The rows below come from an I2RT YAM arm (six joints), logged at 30 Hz.
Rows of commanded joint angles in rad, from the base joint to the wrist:
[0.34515, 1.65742, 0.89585, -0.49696, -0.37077, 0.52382]
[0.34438, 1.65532, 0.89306, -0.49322, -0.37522, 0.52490]
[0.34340, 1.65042, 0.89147, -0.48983, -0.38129, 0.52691]
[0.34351, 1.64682, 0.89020, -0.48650, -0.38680, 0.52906]
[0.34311, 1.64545, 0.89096, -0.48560, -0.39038, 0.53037]
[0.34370, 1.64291, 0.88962, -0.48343, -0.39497, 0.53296]
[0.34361, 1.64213, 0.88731, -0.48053, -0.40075, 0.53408]
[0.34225, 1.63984, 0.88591, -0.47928, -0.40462, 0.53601]
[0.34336, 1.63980, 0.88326, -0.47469, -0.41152, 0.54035]
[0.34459, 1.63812, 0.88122, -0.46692, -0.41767, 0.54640]
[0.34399, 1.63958, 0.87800, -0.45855, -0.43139, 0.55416]
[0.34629, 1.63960, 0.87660, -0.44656, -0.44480, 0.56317]
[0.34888, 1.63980, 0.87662, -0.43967, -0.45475, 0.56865]
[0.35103, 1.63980, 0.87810, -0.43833, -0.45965, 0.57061]
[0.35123, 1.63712, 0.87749, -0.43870, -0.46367, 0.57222]
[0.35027, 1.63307, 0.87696, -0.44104, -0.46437, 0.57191]
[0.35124, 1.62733, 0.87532, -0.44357, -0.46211, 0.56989]
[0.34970, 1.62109, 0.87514, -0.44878, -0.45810, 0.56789]
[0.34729, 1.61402, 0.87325, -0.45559, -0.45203, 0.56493]
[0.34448, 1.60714, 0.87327, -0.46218, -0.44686, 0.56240]
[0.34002, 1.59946, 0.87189, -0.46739, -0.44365, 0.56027]
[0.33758, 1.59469, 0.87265, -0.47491, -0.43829, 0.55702]
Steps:
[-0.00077, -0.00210, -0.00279, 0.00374, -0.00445, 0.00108]
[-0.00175, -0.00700, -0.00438, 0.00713, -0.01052, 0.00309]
[-0.00164, -0.01060, -0.00565, 0.01046, -0.01603, 0.00524]
[-0.00204, -0.01197, -0.00489, 0.01136, -0.01961, 0.00655]
[-0.00145, -0.01451, -0.00623, 0.01353, -0.02420, 0.00914]
[-0.00154, -0.01529, -0.00854, 0.01643, -0.02998, 0.01026]
[-0.00290, -0.01758, -0.00994, 0.01768, -0.03385, 0.01219]
[-0.00179, -0.01762, -0.01259, 0.02227, -0.04075, 0.01653]
[-0.00056, -0.01930, -0.01463, 0.03004, -0.04690, 0.02258]
[-0.00116, -0.01784, -0.01785, 0.03841, -0.06062, 0.03034]
[0.00114, -0.01782, -0.01925, 0.05040, -0.07403, 0.03935]
[0.00373, -0.01762, -0.01923, 0.05729, -0.08398, 0.04483]
[0.00588, -0.01762, -0.01775, 0.05863, -0.08888, 0.04679]
[0.00608, -0.02030, -0.01836, 0.05826, -0.09290, 0.04840]
[0.00512, -0.02435, -0.01889, 0.05592, -0.09360, 0.04809]
[0.00609, -0.03009, -0.02053, 0.05339, -0.09134, 0.04607]
[0.00455, -0.03633, -0.02071, 0.04818, -0.08733, 0.04407]
[0.00214, -0.04340, -0.02260, 0.04137, -0.08126, 0.04111]
[-0.00067, -0.05028, -0.02258, 0.03478, -0.07609, 0.03858]
[-0.00513, -0.05796, -0.02396, 0.02957, -0.07288, 0.03645]
[-0.00757, -0.06273, -0.02320, 0.02205, -0.06752, 0.03320]

